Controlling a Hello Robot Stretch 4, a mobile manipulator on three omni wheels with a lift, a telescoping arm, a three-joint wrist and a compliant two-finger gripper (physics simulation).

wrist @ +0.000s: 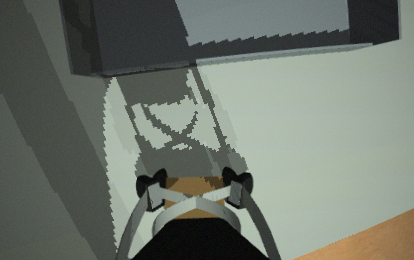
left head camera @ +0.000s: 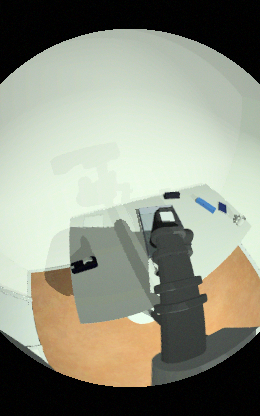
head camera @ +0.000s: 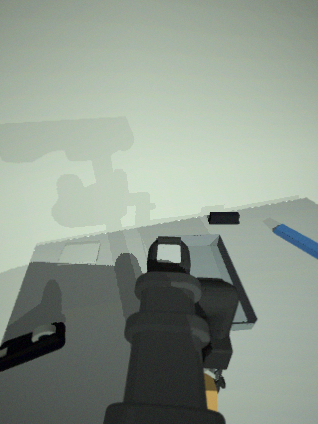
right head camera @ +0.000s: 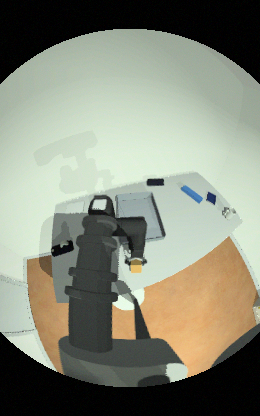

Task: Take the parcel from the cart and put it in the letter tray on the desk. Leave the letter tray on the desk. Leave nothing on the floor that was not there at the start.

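Frame: origin at the robot's base, x right, y down, z ahead, level; metres.
Where they show: gripper, between the fingertips: (wrist: pixel 195 181).
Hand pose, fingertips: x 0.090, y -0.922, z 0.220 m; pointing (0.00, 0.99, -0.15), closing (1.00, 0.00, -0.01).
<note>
After its pixels a point has its place.
The parcel, a small yellow-brown box (wrist: pixel 194 186) @[z 0.232, x 0.089, y -0.965 m] (right head camera: pixel 136 268) @[z 0.182, x 0.092, y -0.980 m] (head camera: pixel 212 392) @[z 0.195, x 0.103, y -0.995 m], is held between the two fingertips of my gripper (wrist: pixel 195 181) @[z 0.220, x 0.090, y -0.922 m] (right head camera: pixel 135 262) @[z 0.220, x 0.090, y -0.922 m]. The gripper is shut on it, above the desk's near part. The letter tray (wrist: pixel 280 56) @[z 0.345, x 0.173, y -0.936 m] (right head camera: pixel 158 215) @[z 0.492, x 0.239, y -0.970 m] (head camera: pixel 240 290) @[z 0.455, x 0.243, y -0.962 m] (left head camera: pixel 145 226) @[z 0.551, x 0.009, y -0.925 m] is a grey, open, shallow box on the desk (wrist: pixel 320 135) @[z 0.265, x 0.225, y -0.922 m] (right head camera: pixel 200 235) @[z 0.351, x 0.523, y -0.922 m] (head camera: pixel 280 310) @[z 0.416, x 0.368, y -0.922 m] (left head camera: pixel 110 300) @[z 0.089, x -0.194, y -0.922 m]. In the wrist view the tray lies beyond the fingertips, apart from them. In the head camera view my arm hides part of the tray and most of the gripper. The cart does not show clearly.
A black tape dispenser (head camera: pixel 37 344) @[z 0.269, x -0.335, y -0.958 m] (left head camera: pixel 84 264) @[z 0.269, x -0.342, y -0.960 m] (right head camera: pixel 62 248) @[z 0.268, x -0.338, y -0.954 m] lies on the desk's left part. A black block (head camera: pixel 224 218) @[z 0.847, x 0.278, y -0.958 m] stands behind the tray. A blue box (head camera: pixel 295 240) @[z 0.717, x 0.559, y -0.948 m] (right head camera: pixel 191 193) @[z 0.714, x 0.573, y -0.952 m], a dark blue item (right head camera: pixel 211 198) @[z 0.678, x 0.791, y -0.934 m] and a mug (right head camera: pixel 228 213) @[z 0.473, x 0.848, y -0.978 m] are to the right. A wall is behind the desk.
</note>
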